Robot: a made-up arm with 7 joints.
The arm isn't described. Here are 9 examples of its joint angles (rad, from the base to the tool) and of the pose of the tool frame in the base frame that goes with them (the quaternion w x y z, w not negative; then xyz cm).
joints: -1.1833 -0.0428 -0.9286 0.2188 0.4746 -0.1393 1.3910
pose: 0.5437 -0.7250 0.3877 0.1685 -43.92 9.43 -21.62
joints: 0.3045 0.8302 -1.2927 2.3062 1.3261 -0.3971 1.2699
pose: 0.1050 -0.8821 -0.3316 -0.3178 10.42 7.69 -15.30
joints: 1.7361 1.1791 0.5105 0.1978 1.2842 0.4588 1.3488
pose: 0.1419 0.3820 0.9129 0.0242 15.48 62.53 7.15
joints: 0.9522 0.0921 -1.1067 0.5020 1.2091 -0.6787 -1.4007
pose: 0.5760 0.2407 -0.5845 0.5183 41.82 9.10 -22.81
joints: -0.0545 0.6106 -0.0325 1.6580 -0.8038 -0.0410 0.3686
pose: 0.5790 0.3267 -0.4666 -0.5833 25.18 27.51 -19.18
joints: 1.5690 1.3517 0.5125 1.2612 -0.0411 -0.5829 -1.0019
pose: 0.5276 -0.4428 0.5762 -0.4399 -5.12 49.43 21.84
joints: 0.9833 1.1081 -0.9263 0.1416 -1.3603 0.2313 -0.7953
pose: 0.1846 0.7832 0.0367 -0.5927 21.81 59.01 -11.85
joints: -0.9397 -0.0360 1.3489 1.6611 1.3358 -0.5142 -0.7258
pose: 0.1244 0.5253 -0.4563 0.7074 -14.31 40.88 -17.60
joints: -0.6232 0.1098 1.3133 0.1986 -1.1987 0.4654 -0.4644
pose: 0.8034 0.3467 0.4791 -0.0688 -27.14 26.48 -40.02
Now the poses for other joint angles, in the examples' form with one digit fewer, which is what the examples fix.
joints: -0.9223 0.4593 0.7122 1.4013 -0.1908 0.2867 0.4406
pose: 0.960 0.234 -0.108 -0.108 -2.0 43.6 -26.2
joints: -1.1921 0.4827 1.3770 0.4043 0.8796 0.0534 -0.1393
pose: 0.514 0.600 -0.052 0.610 -34.0 47.2 -15.7
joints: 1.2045 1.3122 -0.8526 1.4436 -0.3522 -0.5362 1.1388
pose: 0.415 0.295 -0.188 -0.840 30.3 36.9 6.8
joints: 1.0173 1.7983 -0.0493 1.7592 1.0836 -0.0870 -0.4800
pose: 0.150 0.344 -0.927 0.020 11.1 34.4 23.5
